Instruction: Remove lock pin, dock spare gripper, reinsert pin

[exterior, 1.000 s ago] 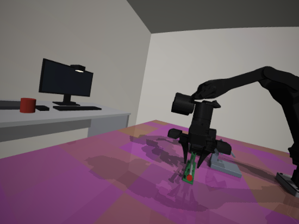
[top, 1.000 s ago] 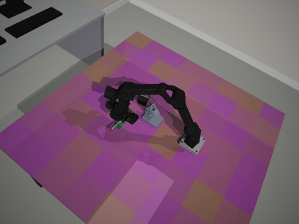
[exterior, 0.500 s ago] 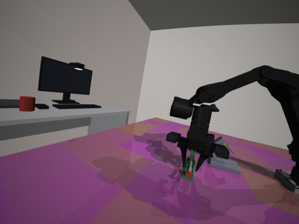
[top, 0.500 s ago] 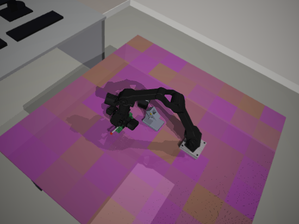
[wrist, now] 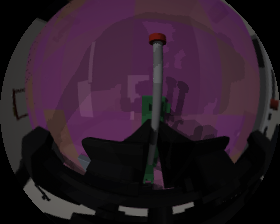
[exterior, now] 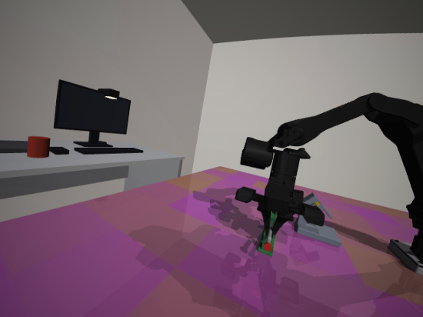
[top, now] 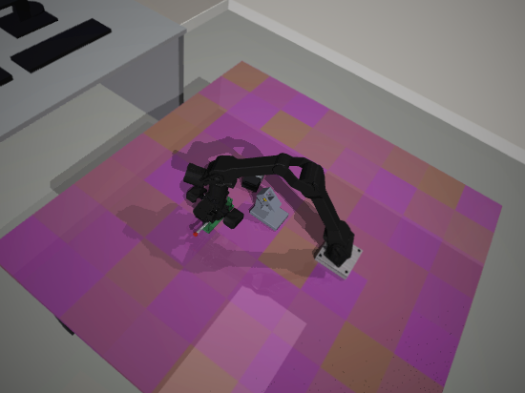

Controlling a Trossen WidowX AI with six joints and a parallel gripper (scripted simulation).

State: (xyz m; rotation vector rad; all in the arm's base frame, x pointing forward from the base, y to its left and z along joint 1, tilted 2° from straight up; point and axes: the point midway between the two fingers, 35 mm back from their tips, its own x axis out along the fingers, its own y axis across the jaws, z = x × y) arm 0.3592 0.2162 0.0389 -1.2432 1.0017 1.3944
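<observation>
Right now my gripper tip is 4 cm to the left of the green cradle, 1 cm below it and 1 cm short of it. The rest, counted from my gripper tip: spare gripper 25 cm to the right, 5 cm ahead, 1 cm above; then grey mount 17 cm to the right, 8 cm behind, 4 cm above.
</observation>
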